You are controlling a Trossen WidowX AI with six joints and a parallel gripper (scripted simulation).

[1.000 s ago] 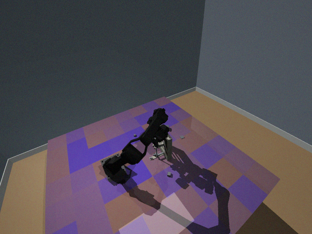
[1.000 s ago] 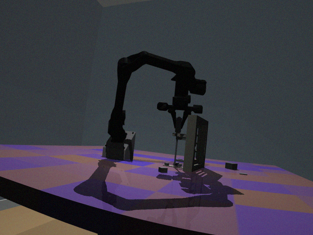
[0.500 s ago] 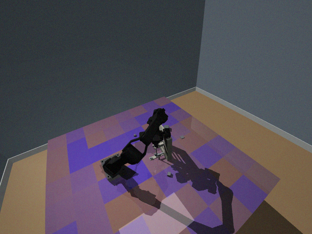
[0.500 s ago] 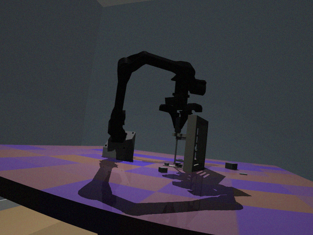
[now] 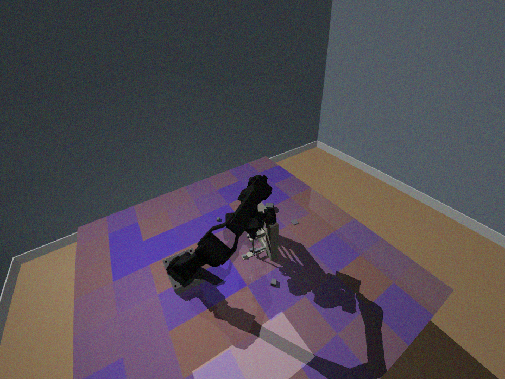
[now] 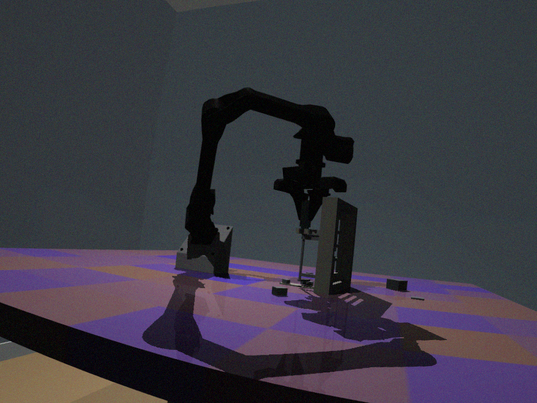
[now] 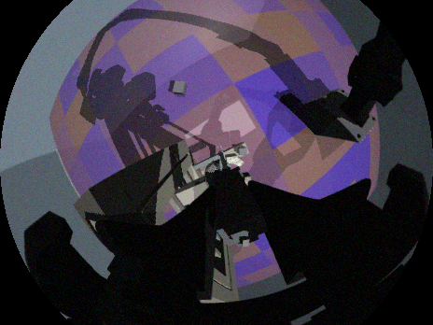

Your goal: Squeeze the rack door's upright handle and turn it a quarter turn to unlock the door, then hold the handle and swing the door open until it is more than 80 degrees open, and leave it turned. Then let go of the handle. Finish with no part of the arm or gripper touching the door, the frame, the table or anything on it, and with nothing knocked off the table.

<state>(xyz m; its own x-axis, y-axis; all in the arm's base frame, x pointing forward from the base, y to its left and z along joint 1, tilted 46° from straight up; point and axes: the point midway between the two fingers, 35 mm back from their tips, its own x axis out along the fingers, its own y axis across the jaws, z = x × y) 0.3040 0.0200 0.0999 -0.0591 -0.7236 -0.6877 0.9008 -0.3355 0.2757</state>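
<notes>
My gripper tip is now 30 mm above the upright handle and 10 mm to the right of it. From my gripper tip the other things lie so: tiny cube (300 mm to the left, 160 mm below, 40 mm behind); then flat tile (280 mm ahead, 160 mm below, 60 mm to the left).
</notes>
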